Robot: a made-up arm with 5 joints.
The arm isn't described. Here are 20 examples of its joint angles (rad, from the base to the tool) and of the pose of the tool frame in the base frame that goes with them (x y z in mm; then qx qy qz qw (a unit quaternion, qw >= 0)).
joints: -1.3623 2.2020 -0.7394 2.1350 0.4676
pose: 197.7 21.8 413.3 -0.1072 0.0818 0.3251 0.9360
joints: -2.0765 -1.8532 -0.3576 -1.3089 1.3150
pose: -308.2 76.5 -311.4 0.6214 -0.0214 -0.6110 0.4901
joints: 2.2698 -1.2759 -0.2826 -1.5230 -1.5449
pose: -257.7 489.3 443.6 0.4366 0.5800 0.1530 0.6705
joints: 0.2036 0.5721 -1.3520 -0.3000 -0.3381
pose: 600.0 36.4 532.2 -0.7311 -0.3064 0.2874 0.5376
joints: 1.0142 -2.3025 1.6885 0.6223 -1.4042
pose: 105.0 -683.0 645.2 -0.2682 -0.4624 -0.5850 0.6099
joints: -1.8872 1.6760 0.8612 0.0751 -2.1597
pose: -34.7 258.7 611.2 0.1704 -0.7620 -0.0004 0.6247
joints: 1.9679 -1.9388 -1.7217 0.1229 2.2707
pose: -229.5 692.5 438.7 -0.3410 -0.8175 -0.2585 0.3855
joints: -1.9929 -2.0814 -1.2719 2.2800 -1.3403
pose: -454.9 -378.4 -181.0 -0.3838 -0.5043 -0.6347 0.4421
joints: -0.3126 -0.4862 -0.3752 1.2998 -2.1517
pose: 144.2 -689.6 -233.7 -0.5828 0.4845 0.4790 0.4429
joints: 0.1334 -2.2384 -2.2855 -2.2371 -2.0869
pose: 92.1 -379.0 752.7 0.9569 0.0517 -0.2699 0.0938
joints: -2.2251 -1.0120 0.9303 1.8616 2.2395
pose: 443.9 528.8 117.2 -0.1486 -0.4976 -0.0524 0.8530
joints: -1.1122 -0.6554 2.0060 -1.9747 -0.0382
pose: 484.6 115.9 -14.7 -0.2814 0.0677 0.9515 0.1046
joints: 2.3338 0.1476 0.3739 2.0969 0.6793
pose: 252.6 -195.6 428.4 -0.3310 0.2513 -0.8417 0.3447
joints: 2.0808 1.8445 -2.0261 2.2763 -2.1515
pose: 4.1 572.5 -420.8 0.3293 -0.0169 0.2880 0.8991
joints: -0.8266 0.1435 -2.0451 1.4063 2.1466
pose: 490.3 -575.8 396.9 0.3779 -0.0913 -0.5898 0.7078
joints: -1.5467 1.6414 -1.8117 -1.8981 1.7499
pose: -46.2 -465.9 221.8 0.2266 0.6029 -0.7641 0.0370
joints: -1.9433 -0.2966 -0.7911 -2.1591 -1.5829
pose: 166.0 -164.6 -508.8 -0.2090 -0.1180 -0.8155 0.5267
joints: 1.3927 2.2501 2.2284 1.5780 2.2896
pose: -804.5 90.7 291.4 0.1998 -0.3463 0.8281 0.3930
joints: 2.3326 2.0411 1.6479 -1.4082 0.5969
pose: -398.4 -224.1 111.3 -0.0841 0.2180 -0.2250 0.9459
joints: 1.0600 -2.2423 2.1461 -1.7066 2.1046
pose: 164.9 -335.8 517.8 0.2925 0.5626 -0.6832 0.3621
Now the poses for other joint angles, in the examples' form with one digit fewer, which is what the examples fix.
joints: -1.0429 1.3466 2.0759 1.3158 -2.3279
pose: -591 312 467 0.280 -0.734 0.588 0.192
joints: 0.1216 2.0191 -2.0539 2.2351 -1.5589
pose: -65 205 810 -0.971 0.091 -0.210 0.073
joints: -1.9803 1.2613 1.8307 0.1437 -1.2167
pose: -371 -13 685 0.739 -0.418 0.490 0.196
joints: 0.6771 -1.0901 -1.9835 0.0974 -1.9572
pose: 274 -2 972 0.608 -0.556 -0.017 0.567
